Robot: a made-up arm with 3 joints. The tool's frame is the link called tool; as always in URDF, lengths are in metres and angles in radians.
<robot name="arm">
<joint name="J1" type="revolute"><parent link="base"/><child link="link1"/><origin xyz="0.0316 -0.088 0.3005"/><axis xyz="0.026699 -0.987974 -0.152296"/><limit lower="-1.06" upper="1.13"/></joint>
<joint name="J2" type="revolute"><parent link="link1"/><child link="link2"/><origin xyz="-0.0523 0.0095 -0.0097"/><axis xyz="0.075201 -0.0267 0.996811"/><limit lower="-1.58" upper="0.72"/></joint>
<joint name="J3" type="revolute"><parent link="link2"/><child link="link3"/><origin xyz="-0.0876 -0.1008 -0.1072"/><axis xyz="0 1 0"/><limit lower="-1.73" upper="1.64"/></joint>
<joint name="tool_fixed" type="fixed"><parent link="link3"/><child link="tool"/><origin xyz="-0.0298 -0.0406 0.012"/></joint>
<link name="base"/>
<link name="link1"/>
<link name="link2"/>
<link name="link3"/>
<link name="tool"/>
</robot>
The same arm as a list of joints. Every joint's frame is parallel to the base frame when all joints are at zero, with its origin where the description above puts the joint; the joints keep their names.
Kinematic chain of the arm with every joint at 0, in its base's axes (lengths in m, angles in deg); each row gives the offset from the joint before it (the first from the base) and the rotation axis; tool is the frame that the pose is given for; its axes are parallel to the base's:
J1: xyz 0.0316 -0.0880 0.3005 axis 0.026699 -0.987974 -0.152296
J2: xyz -0.0523 0.0095 -0.0097 axis 0.075201 -0.0267 0.996811
J3: xyz -0.0876 -0.1008 -0.1072 axis +y
tool: xyz -0.0298 -0.0406 0.0120
Joint limits (deg, base to tool): -60.73..64.74 -90.53..41.25 -99.12..93.97

